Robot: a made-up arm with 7 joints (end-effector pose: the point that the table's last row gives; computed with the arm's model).
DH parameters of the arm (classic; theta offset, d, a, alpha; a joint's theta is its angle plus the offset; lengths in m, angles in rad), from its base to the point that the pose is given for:
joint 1: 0 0.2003 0 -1.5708
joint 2: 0 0 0 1.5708
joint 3: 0 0.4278 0.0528 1.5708
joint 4: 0 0 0.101 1.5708
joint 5: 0 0.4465 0 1.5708
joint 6: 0 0 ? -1.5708
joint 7: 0 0.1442 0 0
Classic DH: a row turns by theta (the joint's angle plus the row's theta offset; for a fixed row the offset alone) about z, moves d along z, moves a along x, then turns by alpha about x.
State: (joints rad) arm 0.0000 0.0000 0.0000 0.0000 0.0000 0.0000 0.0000
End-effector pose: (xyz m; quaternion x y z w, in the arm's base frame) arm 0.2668 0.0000 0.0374 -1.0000 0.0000 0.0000 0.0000
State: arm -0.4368 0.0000 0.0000 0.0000 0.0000 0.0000 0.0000
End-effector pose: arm 0.2418 -0.1129 0.0374 -0.9762 0.2167 0.0000 0.0000
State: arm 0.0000 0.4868 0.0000 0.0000 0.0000 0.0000 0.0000
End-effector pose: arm 0.1596 0.0000 -0.0685 -0.9705 0.0000 0.2410 0.0000
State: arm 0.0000 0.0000 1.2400 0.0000 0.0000 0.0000 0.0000
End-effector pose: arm 0.0867 0.2523 0.0374 -0.8139 -0.5810 0.0000 0.0000
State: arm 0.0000 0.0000 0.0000 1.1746 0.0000 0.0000 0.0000
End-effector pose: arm 0.6803 0.0000 0.5976 -0.8324 0.0000 -0.5541 0.0000
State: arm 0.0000 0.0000 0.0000 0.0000 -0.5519 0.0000 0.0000
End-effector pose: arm 0.2500 0.0593 0.0374 -0.9622 -0.2725 0.0000 0.0000
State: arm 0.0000 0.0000 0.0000 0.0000 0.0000 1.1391 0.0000
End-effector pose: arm 0.0701 0.0000 0.0186 -0.8421 0.0000 0.5393 0.0000
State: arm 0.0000 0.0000 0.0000 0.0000 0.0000 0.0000 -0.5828
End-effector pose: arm 0.2668 0.0000 0.0374 -0.9578 -0.2873 0.0000 0.0000
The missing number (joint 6, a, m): 0.113
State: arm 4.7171 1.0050 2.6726 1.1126 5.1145 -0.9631 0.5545
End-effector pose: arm 0.0852 -0.0390 0.8652 0.0149 -0.3159 -0.7613 0.5661
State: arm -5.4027 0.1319 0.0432 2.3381 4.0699 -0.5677 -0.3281
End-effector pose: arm 0.2055 0.4944 0.9173 -0.2890 0.5428 0.6140 0.4949
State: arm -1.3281 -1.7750 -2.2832 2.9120 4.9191 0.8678 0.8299
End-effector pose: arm -0.2981 0.9741 -0.1079 -0.7377 -0.6234 -0.2193 0.1384
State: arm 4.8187 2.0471 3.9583 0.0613 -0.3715 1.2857 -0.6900
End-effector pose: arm -0.0509 0.1016 0.3570 0.3294 0.6841 0.5596 0.3321
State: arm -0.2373 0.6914 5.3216 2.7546 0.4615 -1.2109 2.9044
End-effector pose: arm 0.4829 -0.1306 0.9385 -0.1248 -0.1035 -0.4612 0.8724
